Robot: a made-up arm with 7 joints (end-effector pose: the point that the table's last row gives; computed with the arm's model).
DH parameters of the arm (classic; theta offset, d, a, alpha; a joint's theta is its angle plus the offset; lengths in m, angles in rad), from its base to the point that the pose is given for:
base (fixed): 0 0.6 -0.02 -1.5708
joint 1: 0 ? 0.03 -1.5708
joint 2: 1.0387 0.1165 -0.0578 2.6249
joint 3: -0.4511 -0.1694 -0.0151 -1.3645
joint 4: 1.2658 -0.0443 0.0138 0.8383
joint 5: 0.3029 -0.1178 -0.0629 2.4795
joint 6: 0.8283 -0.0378 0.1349 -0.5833
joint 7: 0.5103 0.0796 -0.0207 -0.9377
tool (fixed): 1.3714 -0.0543 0 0
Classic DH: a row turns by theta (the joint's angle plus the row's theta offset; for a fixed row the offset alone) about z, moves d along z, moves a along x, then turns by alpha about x.
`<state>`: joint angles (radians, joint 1 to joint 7).
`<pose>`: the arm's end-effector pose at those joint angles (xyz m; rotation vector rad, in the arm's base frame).
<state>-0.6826 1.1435 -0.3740 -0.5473 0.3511 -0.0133 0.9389</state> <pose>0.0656 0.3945 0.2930 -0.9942 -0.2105 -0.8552</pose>
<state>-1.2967 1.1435 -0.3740 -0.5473 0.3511 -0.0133 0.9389</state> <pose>0.2269 0.3945 0.3984 -0.7067 -0.7316 -1.1440</pose>
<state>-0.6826 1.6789 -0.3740 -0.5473 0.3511 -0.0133 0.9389</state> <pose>0.1637 0.4461 0.3727 -0.7276 0.1455 -1.2230</pose>
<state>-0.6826 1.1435 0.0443 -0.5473 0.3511 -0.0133 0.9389</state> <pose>0.0446 0.3493 0.2739 -0.9532 -0.5332 -0.5509</pose>
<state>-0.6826 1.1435 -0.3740 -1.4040 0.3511 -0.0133 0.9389</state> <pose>0.0099 0.3804 0.3803 -1.4299 0.4248 -0.3461</pose>
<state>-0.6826 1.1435 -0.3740 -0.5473 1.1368 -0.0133 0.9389</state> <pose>0.1297 0.3362 0.2512 -0.9829 -1.0559 -0.8485</pose>
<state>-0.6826 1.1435 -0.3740 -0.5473 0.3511 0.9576 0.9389</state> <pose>0.0235 0.4576 0.4386 -1.4964 0.6955 -0.7147</pose>
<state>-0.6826 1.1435 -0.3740 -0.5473 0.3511 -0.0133 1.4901</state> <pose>0.0481 0.3835 0.3093 -1.4295 0.0695 -0.5664</pose>
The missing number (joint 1, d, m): 0.19
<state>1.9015 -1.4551 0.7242 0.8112 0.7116 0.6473 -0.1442</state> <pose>-0.3295 -0.0801 0.6252 2.1281 2.1530 0.1088</pose>
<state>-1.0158 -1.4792 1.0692 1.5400 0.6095 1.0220 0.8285</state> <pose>0.3309 -0.0730 0.5744 -0.5886 -0.0025 1.9460</pose>
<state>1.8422 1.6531 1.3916 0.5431 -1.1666 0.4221 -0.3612</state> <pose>-0.1679 0.2966 0.7263 -0.1895 2.4570 -0.4979</pose>
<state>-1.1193 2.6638 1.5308 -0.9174 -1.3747 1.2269 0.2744</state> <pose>0.2661 0.3472 0.7479 -0.9765 1.2866 -0.6615</pose>
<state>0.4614 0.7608 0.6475 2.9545 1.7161 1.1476 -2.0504</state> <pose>-0.2211 0.3438 0.5697 -0.3788 0.6705 0.6153</pose>
